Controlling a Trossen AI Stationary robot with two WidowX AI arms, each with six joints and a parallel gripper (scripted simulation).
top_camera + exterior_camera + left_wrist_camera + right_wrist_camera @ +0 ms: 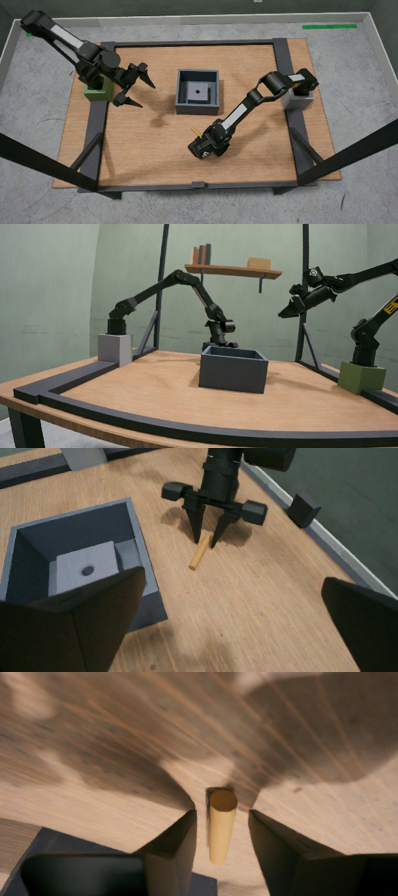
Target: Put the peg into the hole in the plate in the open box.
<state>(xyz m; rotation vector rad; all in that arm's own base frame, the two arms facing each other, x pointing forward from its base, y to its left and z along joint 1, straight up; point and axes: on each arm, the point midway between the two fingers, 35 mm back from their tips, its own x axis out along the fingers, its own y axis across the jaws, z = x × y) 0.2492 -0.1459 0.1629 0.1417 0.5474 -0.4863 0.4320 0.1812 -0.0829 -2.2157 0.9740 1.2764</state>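
The peg lies 30 mm to the left of my right hand, 30 mm below it and 30 mm ahead of it. Also, from my right hand: grey plate (210 mm ahead, 40 mm to the left, 10 mm above); then box (210 mm ahead, 40 mm to the left, 10 mm below).
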